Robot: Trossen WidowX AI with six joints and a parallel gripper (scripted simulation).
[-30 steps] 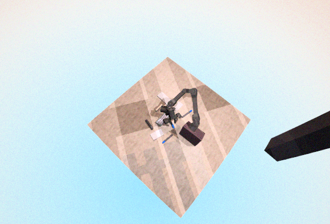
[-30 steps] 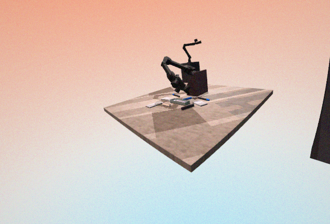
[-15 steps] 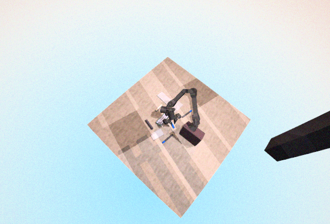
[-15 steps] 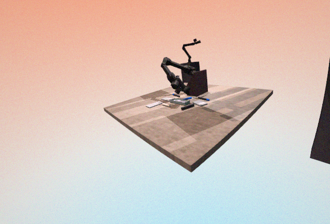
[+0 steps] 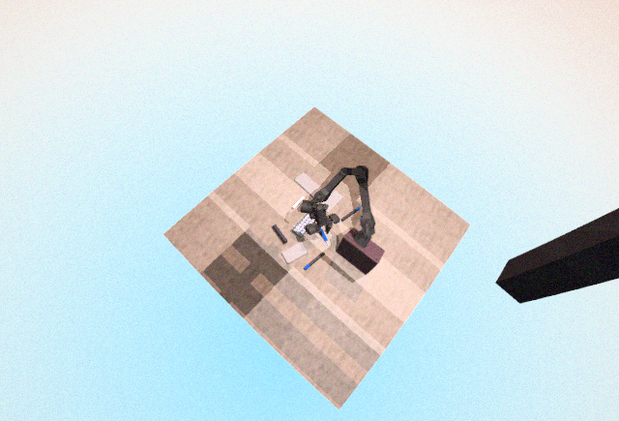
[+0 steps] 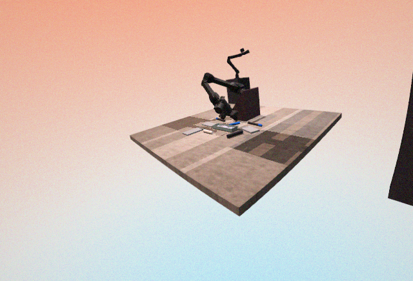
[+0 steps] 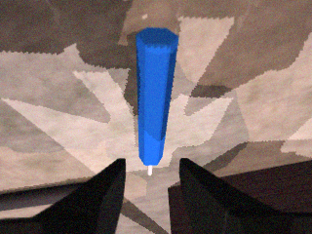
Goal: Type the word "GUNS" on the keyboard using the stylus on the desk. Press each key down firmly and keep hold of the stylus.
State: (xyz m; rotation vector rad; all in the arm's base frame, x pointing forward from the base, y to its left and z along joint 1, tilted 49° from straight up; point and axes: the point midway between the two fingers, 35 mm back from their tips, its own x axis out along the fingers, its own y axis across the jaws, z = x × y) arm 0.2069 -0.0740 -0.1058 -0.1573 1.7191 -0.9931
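Now: gripper tip 10 mm past the blue stylus, 10 mm to the right of it and 20 mm above it. Also, from my gripper tip: dark cylinder: 190 mm ahead, 160 mm to the left, 20 mm below; then cream cylinder: 250 mm ahead, 50 mm to the right, 20 mm below.
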